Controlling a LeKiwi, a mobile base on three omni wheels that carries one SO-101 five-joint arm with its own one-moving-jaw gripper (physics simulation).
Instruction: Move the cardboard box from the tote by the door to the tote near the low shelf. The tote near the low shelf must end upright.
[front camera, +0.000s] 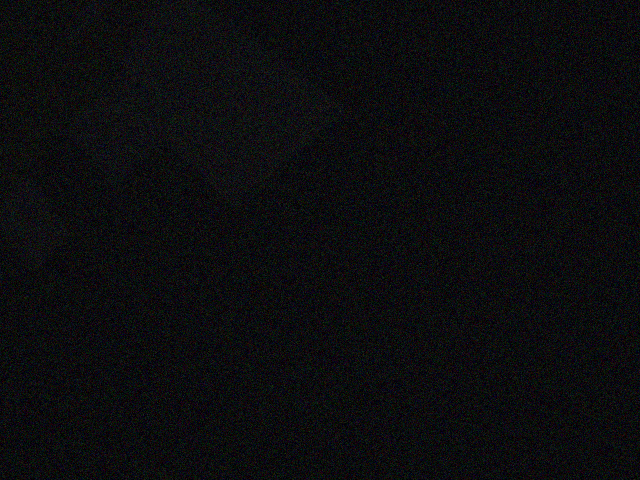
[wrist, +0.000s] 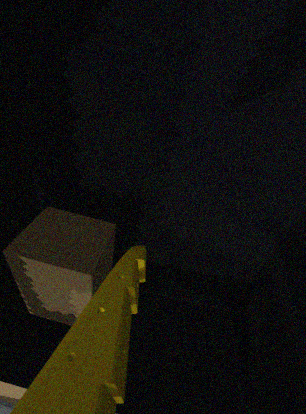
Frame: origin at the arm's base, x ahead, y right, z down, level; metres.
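Seen in the pictures: hand, tool point: (wrist: 145, 259).
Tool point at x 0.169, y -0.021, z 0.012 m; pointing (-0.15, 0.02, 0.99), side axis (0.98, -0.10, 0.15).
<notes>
Pixels of each thing's top centre, then the offset from my tool point to it.
- cardboard box, top centre: (wrist: 55, 298) dy +0.099, dx -0.069, dz +0.024 m
- tote, top centre: (wrist: 117, 333) (front camera: 265, 151) dy +0.003, dx -0.003, dz -0.023 m
The cardboard box (wrist: 62, 255) is a brown block with a light patch on one face, left of the middle in the wrist view. It sits tilted in the picture against the dark inside of a tote (wrist: 200, 135); which tote this is cannot be told. My gripper (wrist: 140, 252) is open: one yellow notched jaw shows and the other jaw is out of the picture. The visible jaw covers the box's lower right edge, with its notches facing away from the box. Whether the jaw touches the box cannot be told. The front camera view is nearly black, and neither tote can be made out there.
A pale strip (wrist: 11, 389) with a blue-grey surface below it shows at the lower left corner of the wrist view. Faint dark grey shapes show at the upper left of the front camera view, too dim to name.
</notes>
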